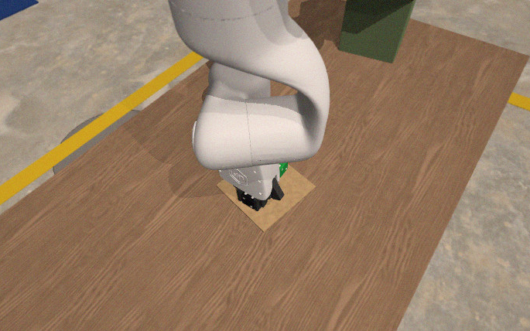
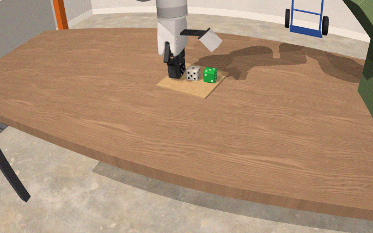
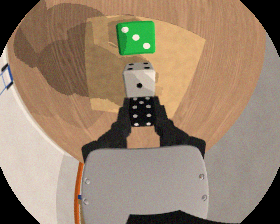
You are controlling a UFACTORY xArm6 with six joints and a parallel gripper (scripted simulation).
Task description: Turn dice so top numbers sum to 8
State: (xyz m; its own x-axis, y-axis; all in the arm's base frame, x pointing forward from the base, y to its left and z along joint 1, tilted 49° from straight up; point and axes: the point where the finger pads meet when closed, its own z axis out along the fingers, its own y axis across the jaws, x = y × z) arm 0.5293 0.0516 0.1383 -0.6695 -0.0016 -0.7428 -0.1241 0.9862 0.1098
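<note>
Now: the black die 10 mm below my hand. From my hand the other things lie so: tan mat (40 mm behind, 10 mm to the right, 30 mm below); white die (40 mm behind, 10 mm to the right, 10 mm below); green die (90 mm behind, 20 mm to the right, 10 mm below).
</note>
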